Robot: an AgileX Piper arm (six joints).
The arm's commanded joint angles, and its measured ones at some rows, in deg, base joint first. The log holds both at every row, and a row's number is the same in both.
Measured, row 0:
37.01, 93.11, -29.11, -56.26, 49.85, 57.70
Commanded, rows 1 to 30:
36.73, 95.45, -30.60, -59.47, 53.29, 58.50
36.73, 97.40, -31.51, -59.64, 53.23, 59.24
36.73, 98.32, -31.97, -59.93, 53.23, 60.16
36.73, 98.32, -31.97, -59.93, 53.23, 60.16
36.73, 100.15, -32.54, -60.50, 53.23, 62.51
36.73, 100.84, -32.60, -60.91, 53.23, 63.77
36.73, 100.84, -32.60, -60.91, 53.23, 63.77
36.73, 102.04, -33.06, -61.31, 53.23, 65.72
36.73, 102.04, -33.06, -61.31, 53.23, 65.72
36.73, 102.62, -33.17, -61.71, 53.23, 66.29
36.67, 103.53, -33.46, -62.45, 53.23, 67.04
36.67, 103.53, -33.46, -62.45, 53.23, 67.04
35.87, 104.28, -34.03, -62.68, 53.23, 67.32
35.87, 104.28, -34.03, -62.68, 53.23, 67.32
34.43, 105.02, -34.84, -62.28, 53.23, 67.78
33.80, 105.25, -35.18, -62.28, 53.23, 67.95
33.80, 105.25, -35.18, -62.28, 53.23, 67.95
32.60, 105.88, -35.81, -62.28, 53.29, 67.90
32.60, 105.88, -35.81, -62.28, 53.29, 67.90
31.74, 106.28, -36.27, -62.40, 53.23, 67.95
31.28, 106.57, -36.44, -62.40, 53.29, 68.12
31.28, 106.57, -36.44, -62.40, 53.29, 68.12
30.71, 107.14, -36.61, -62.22, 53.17, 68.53
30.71, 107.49, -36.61, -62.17, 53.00, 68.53
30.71, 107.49, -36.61, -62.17, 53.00, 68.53
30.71, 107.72, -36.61, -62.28, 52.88, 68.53
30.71, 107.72, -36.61, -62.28, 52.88, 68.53
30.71, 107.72, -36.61, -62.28, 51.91, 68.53
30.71, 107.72, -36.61, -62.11, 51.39, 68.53
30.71, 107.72, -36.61, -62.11, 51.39, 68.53
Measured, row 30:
31.00, 107.83, -36.21, -60.22, 49.16, 68.07
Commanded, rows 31 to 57:
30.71, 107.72, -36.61, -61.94, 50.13, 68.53
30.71, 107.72, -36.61, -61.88, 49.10, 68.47
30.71, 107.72, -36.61, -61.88, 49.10, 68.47
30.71, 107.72, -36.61, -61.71, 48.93, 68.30
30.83, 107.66, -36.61, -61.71, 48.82, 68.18
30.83, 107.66, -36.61, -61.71, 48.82, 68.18
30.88, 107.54, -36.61, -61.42, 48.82, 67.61
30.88, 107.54, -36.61, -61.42, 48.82, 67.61
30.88, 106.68, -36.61, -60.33, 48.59, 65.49
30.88, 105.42, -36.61, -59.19, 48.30, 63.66
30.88, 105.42, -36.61, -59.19, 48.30, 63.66
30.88, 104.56, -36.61, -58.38, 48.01, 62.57
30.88, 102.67, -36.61, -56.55, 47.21, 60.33
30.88, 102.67, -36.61, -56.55, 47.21, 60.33
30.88, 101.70, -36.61, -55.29, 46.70, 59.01
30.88, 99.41, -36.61, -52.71, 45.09, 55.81
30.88, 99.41, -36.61, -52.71, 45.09, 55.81
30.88, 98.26, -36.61, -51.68, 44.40, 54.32
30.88, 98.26, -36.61, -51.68, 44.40, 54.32
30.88, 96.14, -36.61, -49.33, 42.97, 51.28
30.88, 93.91, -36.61, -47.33, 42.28, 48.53
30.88, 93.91, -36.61, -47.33, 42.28, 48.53
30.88, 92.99, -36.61, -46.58, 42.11, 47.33
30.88, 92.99, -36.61, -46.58, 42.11, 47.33
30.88, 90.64, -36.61, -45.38, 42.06, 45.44
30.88, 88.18, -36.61, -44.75, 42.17, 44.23
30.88, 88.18, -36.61, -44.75, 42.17, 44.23
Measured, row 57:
31.00, 91.21, -36.38, -46.07, 41.94, 46.98
